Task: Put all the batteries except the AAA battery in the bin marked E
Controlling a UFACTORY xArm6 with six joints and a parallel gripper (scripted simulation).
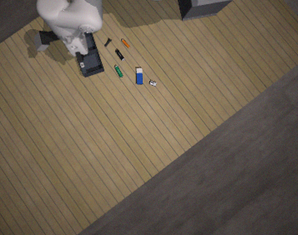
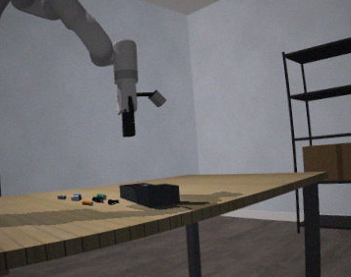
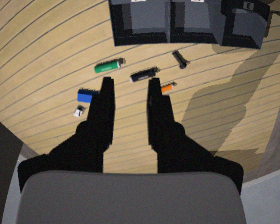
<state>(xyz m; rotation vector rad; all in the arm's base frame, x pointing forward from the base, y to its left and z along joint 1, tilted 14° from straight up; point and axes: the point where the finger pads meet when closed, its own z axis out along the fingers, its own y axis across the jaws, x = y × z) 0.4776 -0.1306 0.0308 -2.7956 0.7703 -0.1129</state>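
Now: the green battery 200 mm below my hand, 90 mm to the left of it and 60 mm behind it. Round my hand: orange battery: 210 mm below, 160 mm behind, 20 mm to the left; dark bin: 190 mm below, 90 mm to the right, 30 mm behind; black cylindrical battery: 200 mm below, 110 mm behind, 40 mm to the left.
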